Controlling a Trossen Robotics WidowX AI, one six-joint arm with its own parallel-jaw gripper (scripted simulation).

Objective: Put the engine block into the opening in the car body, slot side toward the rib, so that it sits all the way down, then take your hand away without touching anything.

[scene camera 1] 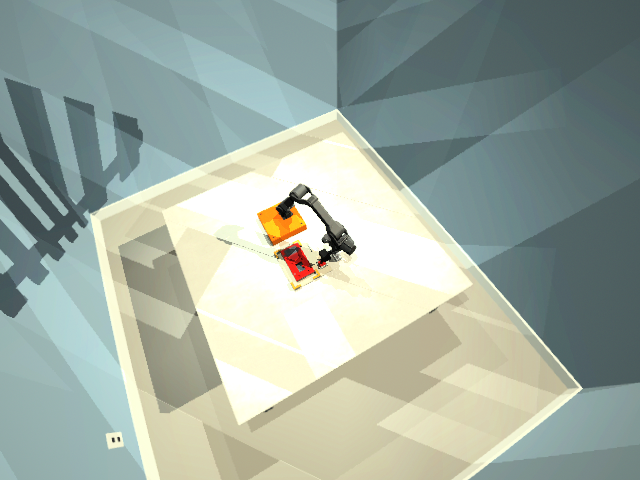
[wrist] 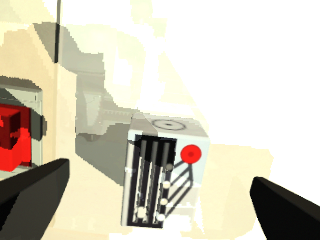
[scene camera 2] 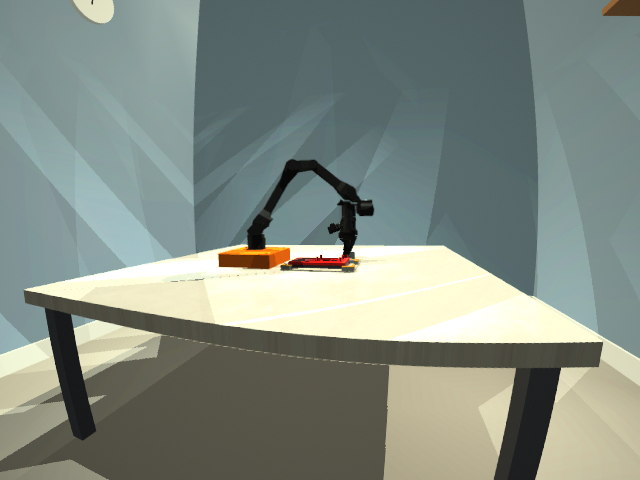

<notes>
My gripper [wrist: 163,176] is open, holding nothing. Also in view: a red car body [scene camera 1: 296,260], an engine block [wrist: 166,157] and a pale base plate [scene camera 1: 310,249].
The wrist view misses the red car body: it is out of frame.
</notes>
